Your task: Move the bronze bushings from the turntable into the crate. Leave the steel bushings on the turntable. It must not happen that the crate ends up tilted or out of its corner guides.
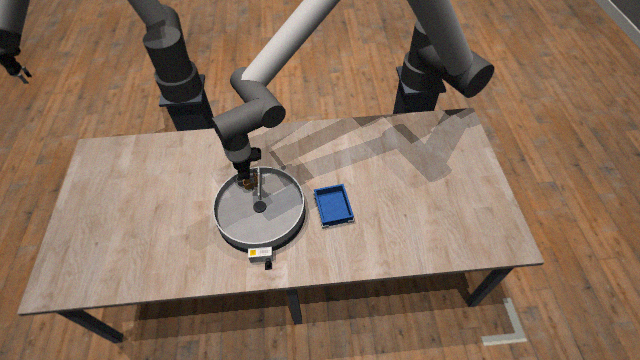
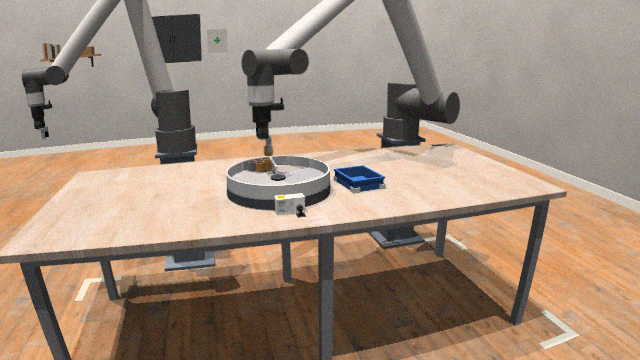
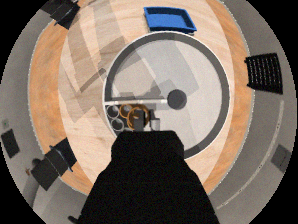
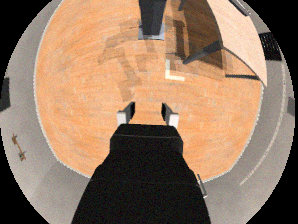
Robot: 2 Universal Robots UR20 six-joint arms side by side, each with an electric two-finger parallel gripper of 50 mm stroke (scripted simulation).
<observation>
blue crate: image 1; image 2 362, 177; image 3; not seen in image 4 (out of frame)
same spot on blue crate: [image 3: 171, 22] = [image 1: 333, 210]
</observation>
